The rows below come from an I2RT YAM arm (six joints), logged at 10 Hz.
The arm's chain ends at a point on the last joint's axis. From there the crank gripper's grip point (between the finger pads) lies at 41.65 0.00 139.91 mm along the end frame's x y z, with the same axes.
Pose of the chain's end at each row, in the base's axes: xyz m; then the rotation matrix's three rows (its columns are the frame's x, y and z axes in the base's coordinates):
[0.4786, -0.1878, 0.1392], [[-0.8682, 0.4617, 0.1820], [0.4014, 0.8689, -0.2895], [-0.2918, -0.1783, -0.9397]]
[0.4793, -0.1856, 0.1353], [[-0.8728, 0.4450, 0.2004], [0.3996, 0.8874, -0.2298], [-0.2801, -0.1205, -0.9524]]
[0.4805, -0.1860, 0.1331], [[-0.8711, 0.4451, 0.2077], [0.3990, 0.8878, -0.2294], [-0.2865, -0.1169, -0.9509]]
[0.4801, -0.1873, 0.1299], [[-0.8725, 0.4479, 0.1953], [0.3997, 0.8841, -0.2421], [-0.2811, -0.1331, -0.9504]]
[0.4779, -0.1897, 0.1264], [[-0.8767, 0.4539, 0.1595], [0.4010, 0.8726, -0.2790], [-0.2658, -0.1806, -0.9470]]
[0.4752, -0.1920, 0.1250], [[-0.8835, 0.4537, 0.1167], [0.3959, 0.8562, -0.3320], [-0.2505, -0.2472, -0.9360]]
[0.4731, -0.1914, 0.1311], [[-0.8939, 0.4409, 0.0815], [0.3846, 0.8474, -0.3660], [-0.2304, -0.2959, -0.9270]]
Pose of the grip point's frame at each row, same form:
[0.4679, -0.2116, -0.0044], [[-0.8682, 0.4617, 0.1820], [0.4014, 0.8689, -0.2895], [-0.2918, -0.1783, -0.9397]]
[0.4710, -0.2011, -0.0096], [[-0.8728, 0.4450, 0.2004], [0.3996, 0.8874, -0.2298], [-0.2801, -0.1205, -0.9524]]
[0.4733, -0.2015, -0.0119], [[-0.8711, 0.4451, 0.2077], [0.3990, 0.8878, -0.2294], [-0.2865, -0.1169, -0.9509]]
[0.4711, -0.2045, -0.0148], [[-0.8725, 0.4479, 0.1953], [0.3997, 0.8841, -0.2421], [-0.2811, -0.1331, -0.9504]]
[0.4637, -0.2120, -0.0172], [[-0.8767, 0.4539, 0.1595], [0.4010, 0.8726, -0.2790], [-0.2658, -0.1806, -0.9470]]
[0.4547, -0.2220, -0.0164], [[-0.8835, 0.4537, 0.1167], [0.3959, 0.8562, -0.3320], [-0.2505, -0.2472, -0.9360]]
[0.4473, -0.2266, -0.0082], [[-0.8939, 0.4409, 0.0815], [0.3846, 0.8474, -0.3660], [-0.2304, -0.2959, -0.9270]]

